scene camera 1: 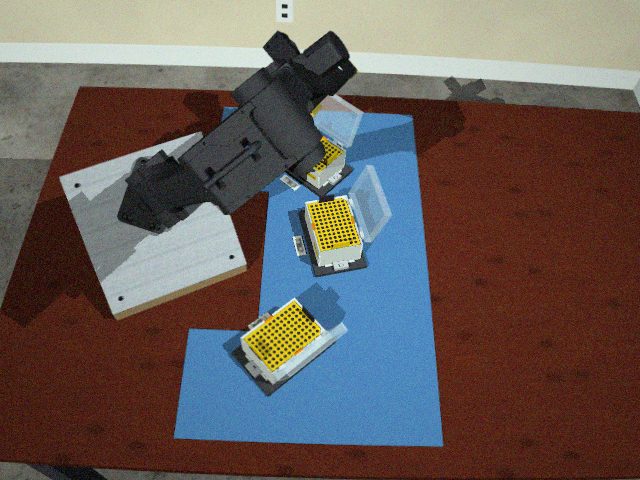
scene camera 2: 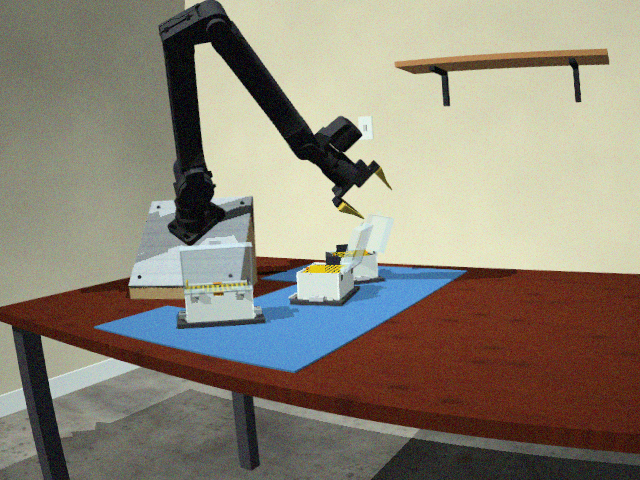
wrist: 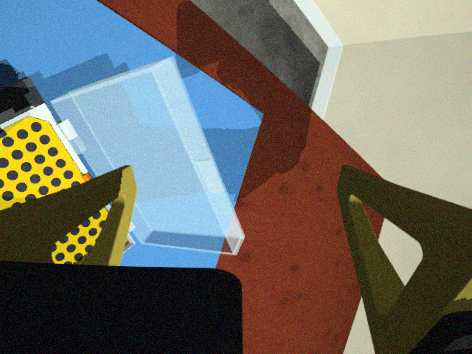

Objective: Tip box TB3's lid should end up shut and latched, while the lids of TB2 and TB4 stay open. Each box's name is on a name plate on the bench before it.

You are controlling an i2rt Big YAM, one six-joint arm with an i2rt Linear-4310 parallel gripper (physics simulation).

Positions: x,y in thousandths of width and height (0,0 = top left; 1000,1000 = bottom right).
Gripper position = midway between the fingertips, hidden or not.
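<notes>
The gripper (scene camera 2: 590,424), (scene camera 1: 526,184), (wrist: 501,499) is visible from these cameras. Also visible: a tip box (scene camera 2: 493,603), another tip box (scene camera 2: 573,568) and a further tip box (scene camera 1: 409,780).
</notes>
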